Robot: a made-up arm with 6 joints.
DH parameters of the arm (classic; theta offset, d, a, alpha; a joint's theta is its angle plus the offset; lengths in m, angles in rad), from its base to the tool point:
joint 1: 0 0.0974 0 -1.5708
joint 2: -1.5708 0 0.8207 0
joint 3: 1.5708 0.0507 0 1.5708
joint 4: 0 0.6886 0 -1.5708
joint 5: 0 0 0 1.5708
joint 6: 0 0.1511 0 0
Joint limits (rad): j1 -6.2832..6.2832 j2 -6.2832..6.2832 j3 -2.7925..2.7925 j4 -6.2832..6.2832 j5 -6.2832..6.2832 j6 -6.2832..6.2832
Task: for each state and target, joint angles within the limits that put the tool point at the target. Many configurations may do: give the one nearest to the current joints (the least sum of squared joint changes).
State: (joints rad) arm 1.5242 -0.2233 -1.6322 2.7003 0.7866 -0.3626
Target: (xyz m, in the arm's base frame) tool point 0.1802 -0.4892 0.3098
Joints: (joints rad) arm 2.0835 -0.0137 -2.2903 2.8684 0.9118 -0.3626
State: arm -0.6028 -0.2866 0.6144 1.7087 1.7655 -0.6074
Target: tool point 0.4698 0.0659 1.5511
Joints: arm -0.2876 0.1215 0.3923 1.7381 1.3622 -0.6074
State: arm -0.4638 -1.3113 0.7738 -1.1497 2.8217 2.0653
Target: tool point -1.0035 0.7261 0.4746
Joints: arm -0.6181 -1.5355 0.6264 -1.1581 2.8448 2.0653
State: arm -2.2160 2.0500 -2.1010 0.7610 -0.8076 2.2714
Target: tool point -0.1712 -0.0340 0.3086
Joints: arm -2.6814 1.9201 -2.7042 0.8825 -0.9702 2.2714
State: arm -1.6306 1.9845 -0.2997 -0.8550 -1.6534 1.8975
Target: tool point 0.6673 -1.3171 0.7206
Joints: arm -1.1994 1.2679 -0.1036 -0.8843 -0.9225 1.8975
